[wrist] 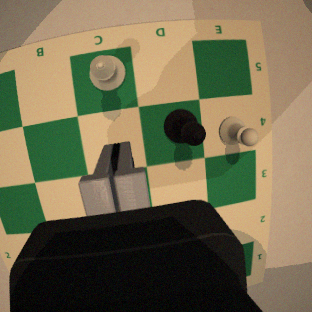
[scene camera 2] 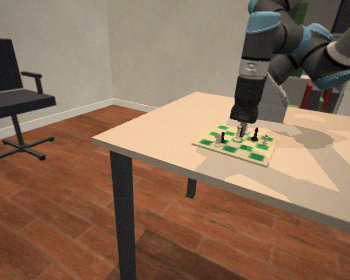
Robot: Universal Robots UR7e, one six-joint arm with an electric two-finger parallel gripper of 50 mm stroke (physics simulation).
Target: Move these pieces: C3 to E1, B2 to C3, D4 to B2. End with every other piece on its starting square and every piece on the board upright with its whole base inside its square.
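Frame: origin at the arm's base, x left, y ahead, z down, level; centimetres.
Seen in the pictures: gripper, fingertip midpoint: point(wrist: 119, 159) point(scene camera 2: 241, 136); arm's base, origin of the base link: point(scene camera 2: 269, 71).
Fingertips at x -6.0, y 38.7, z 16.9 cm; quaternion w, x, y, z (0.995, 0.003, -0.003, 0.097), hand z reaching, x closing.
Pixels of each thing's top centre, then the offset from my fingertips to it. "spot": a spot on its surface instead. Level surfaces: height alone.
- pale C3 piece, middle of its top: point(scene camera 2: 239, 124) dz -4.7, dx -1.0, dy +2.8 cm
- black D4 piece, middle of its top: point(wrist: 199, 136) point(scene camera 2: 257, 126) dz -3.8, dx +4.3, dy -0.6 cm
- black piece, middle of its top: point(scene camera 2: 223, 132) dz -2.6, dx -5.3, dy +5.9 cm
- green E1 square, surface spot: point(scene camera 2: 256, 157) spot: dz +0.5, dx +5.1, dy +12.0 cm
- white pawn, middle of its top: point(wrist: 253, 138) point(scene camera 2: 267, 133) dz -2.6, dx +7.5, dy +0.7 cm
- board, middle of its top: point(wrist: 121, 197) point(scene camera 2: 237, 140) dz +0.5, dx -0.8, dy +2.6 cm
- table, its level: dz +1.2 cm
My gripper point(scene camera 2: 243, 135) point(wrist: 119, 159) is shut and empty, pointing down low over the board around C3 and C4. The pale C3 piece point(scene camera 2: 239, 134) stands upright beside the fingertips in the scene view; in the wrist view the fingers and gripper body hide it. The black D4 piece point(scene camera 2: 256, 134) point(wrist: 182, 127) stands upright. A black piece point(scene camera 2: 223, 137), apparently the B2 one, stands upright at the left of the board; B2 does not show in the wrist view. The green E1 square point(scene camera 2: 256, 157) is at the front right corner.
A white piece point(wrist: 107, 73) stands on C5. A white pawn point(scene camera 2: 265, 140) point(wrist: 233, 131) stands on E4, close to the D4 piece. Another white piece point(scene camera 2: 218, 140) stands beside the left black piece. The board point(scene camera 2: 200, 144) point(wrist: 177, 32) lies on the table point(scene camera 2: 165, 130).
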